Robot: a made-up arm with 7 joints.
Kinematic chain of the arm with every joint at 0, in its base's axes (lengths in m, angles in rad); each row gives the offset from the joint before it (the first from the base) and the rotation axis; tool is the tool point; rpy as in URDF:
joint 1: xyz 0 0 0.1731 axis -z
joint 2: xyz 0 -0.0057 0.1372 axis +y
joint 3: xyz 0 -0.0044 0.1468 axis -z
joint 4: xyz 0 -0.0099 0.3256 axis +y
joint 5: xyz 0 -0.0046 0.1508 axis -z
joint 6: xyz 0 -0.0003 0.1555 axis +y
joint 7: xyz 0 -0.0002 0.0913 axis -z
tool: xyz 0 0 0 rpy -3.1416 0 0
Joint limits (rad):
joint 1: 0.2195..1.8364
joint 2: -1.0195..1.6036
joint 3: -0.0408..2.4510
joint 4: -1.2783..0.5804
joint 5: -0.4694..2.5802
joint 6: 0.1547..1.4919
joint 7: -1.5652..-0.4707
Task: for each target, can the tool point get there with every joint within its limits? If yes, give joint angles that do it. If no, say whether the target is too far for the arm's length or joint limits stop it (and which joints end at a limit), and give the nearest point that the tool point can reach.
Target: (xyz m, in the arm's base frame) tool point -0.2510 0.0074 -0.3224
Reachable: no: joint limits stop it (at a limit: joint 1, joint 2, joint 4, joint 5) | nearest point -0.5901 0.1019 0.2803 | short by 0.698 m
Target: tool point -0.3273 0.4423 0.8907
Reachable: yes | joints 0.8834 -0.4077 0.3052 -0.7226 2.1333 0.4297 -1.1602
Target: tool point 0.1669 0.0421 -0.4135
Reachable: no: joint limits stop it (at a limit: joint 2, joint 3, joint 4, joint 5) | nearest point 0.5669 0.1430 0.0349 | short by 0.609 m
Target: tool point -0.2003 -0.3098 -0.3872
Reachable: no: joint limits stop it (at a limit: joint 1, joint 2, joint 4, joint 6) | nearest point -0.2225 -0.6404 0.0420 | short by 0.542 m
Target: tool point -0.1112 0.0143 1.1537
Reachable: yes | joints 1.5973 0.0920 1.8386 0.3024 1.4097 0.5132 -0.9074
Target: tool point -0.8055 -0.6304 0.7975
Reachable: no: too far | nearest point -0.4245 -0.5711 0.7040 | short by 0.397 m
